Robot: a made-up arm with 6 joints.
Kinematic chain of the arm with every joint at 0, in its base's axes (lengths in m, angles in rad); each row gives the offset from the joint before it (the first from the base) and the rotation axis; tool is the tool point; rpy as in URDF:
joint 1: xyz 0 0 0.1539 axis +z
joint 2: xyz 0 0 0 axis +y
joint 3: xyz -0.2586 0 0.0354 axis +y
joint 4: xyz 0.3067 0 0.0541 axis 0.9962 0 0.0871
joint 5: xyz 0 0 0 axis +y
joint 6: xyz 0.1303 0 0.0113 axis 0.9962 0 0.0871
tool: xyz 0 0 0 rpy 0 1.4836 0
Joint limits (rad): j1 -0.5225..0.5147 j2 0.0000..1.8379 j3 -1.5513..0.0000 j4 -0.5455..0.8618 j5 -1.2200..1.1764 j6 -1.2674..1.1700
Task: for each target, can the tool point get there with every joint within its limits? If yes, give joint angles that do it. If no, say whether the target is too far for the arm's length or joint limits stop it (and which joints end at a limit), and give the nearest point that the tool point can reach.
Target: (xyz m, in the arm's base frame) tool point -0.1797 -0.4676 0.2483
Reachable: no: joint limits stop it (at a limit: joint 1, joint 2, joint 3, joint 4, joint 5) | nearest point -0.2932 -0.2729 0.5365 | short by 0.366 m
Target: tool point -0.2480 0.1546 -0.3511
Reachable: no: joint limits stop it (at a limit: joint 1, joint 2, joint 3, joint 4) | nearest point -0.0162 0.0497 -0.0185 | short by 0.419 m
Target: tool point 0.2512 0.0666 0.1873
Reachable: yes | joints 0.2318 0.9173 -0.4008 0.1717 0.3250 0.3907
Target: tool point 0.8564 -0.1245 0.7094
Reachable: no: too far | nearest point 0.4922 -0.0716 0.4731 | short by 0.437 m
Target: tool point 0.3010 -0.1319 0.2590
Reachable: yes | joints -0.4406 1.1099 -0.4944 -0.1571 -0.4621 0.1684
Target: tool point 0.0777 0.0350 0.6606
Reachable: yes | joints 0.1758 0.5912 -1.4056 0.4994 0.3387 -0.9879
